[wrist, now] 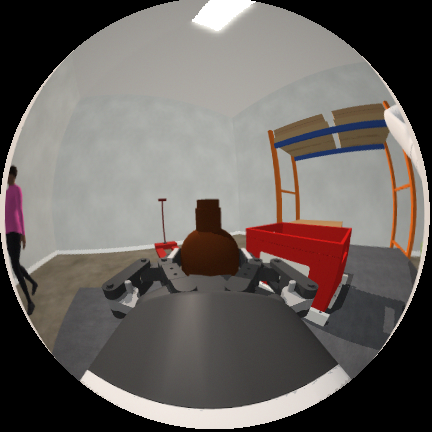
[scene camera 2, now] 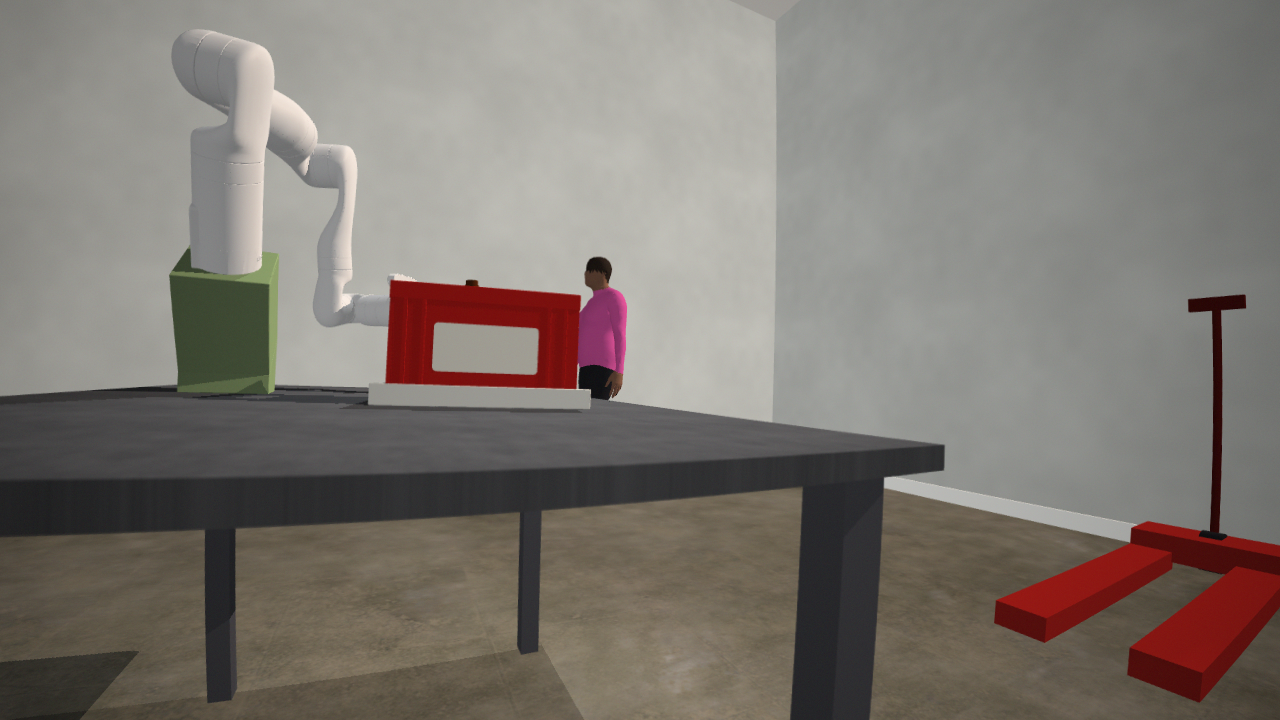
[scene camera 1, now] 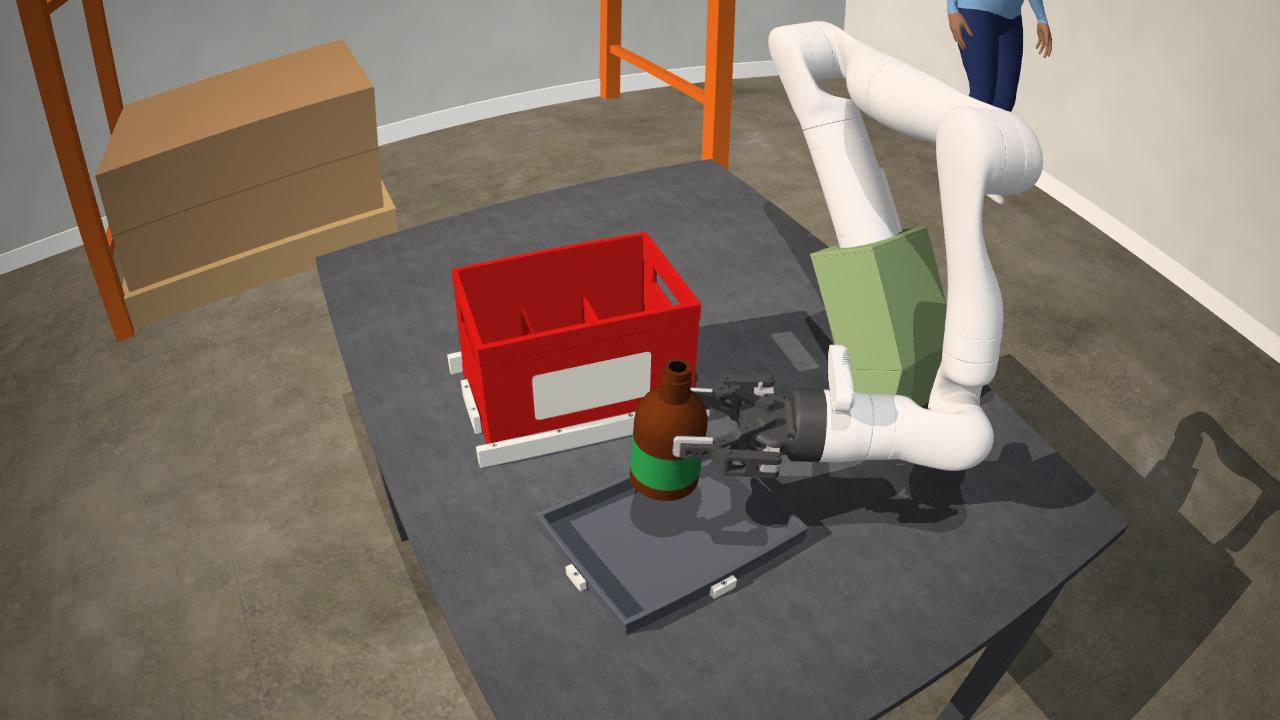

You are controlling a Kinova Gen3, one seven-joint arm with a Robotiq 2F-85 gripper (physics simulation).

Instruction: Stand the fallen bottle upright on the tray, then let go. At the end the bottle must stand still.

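Places are measured from the arm's base along level axes (x back, y right, z up), in metres.
Pixels of known places: gripper, fingertip midpoint: [wrist: 209, 255] [scene camera 1: 674, 421]; arm's base, origin of the base link: [scene camera 2: 228, 262] [scene camera 1: 869, 239].
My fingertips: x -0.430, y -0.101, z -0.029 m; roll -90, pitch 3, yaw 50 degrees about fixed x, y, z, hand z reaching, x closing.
For each thing: its top centre in the pictures, then the offset to it from my fingertips. Level surfaces: height alone.
- brown bottle, middle of its top: [scene camera 1: 673, 366] [wrist: 206, 198] [scene camera 2: 473, 280] dz +0.069, dx -0.003, dy +0.002 m
- grey tray, middle of its top: [scene camera 1: 673, 523] dz -0.155, dx +0.003, dy -0.008 m
- red crate, middle of its top: [scene camera 1: 568, 284] [scene camera 2: 487, 296] [wrist: 301, 228] dz -0.005, dx +0.056, dy +0.277 m
- dark table, its level: dz -0.180 m
The brown bottle [scene camera 1: 667, 420] [scene camera 2: 471, 282] [wrist: 208, 217] with a green label stands upright, neck up, over the back part of the grey tray [scene camera 1: 640, 573]. Its base is inside or above the tray's rim; whether it touches the tray floor I cannot tell. My gripper [scene camera 1: 697, 418] [wrist: 209, 255] is level and shut on the bottle's body from the side, one finger on each side, below the shoulder. In scene camera 2 the crate hides the gripper, the tray and the bottle except the top of its neck.
A red crate [scene camera 1: 572, 326] [scene camera 2: 483, 308] [wrist: 325, 250] stands close behind the bottle, with white strips [scene camera 1: 559, 438] along its foot. Small white blocks [scene camera 1: 575, 576] [scene camera 1: 723, 586] sit against the tray. The arm's green pedestal [scene camera 1: 859, 304] [scene camera 2: 223, 331] stands on the dark table [scene camera 1: 501, 582].
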